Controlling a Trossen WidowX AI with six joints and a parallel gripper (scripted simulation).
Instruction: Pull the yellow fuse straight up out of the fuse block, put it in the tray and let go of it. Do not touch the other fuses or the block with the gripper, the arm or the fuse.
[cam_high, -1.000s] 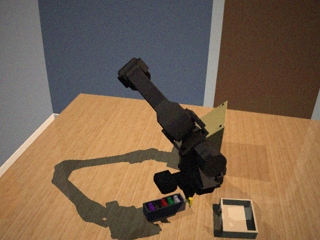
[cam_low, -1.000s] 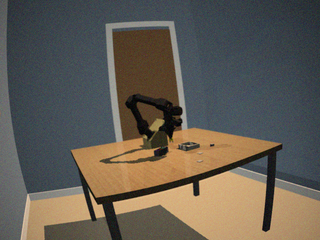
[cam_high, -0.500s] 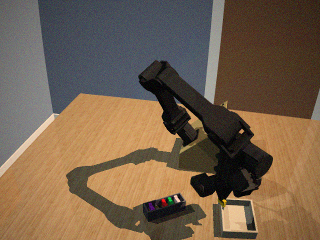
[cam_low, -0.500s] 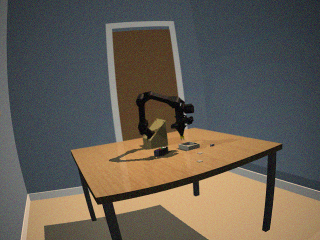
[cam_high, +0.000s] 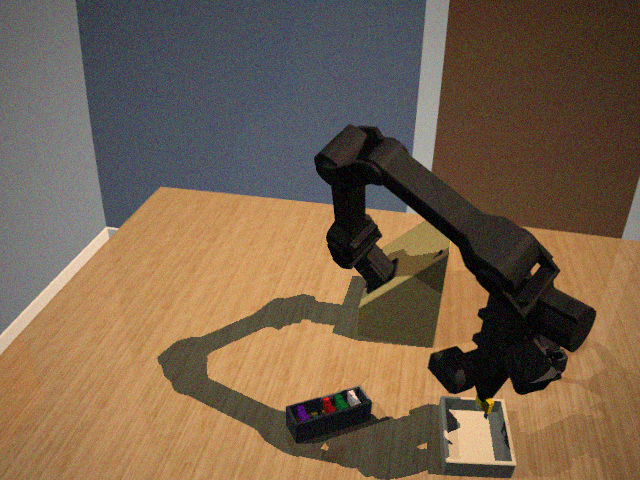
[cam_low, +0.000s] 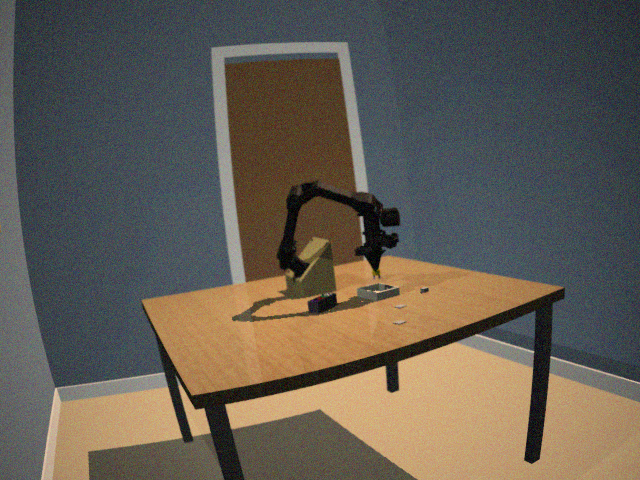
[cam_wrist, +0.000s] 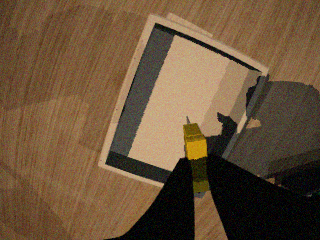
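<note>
Now: the grey tray 9 cm below my gripper tip. The rest, counted from my gripper tip: red fuse: 22 cm to the right, 7 cm below; then yellow fuse: 1 cm below; then purple fuse: 3 cm ahead, 25 cm to the right, 7 cm below.
</note>
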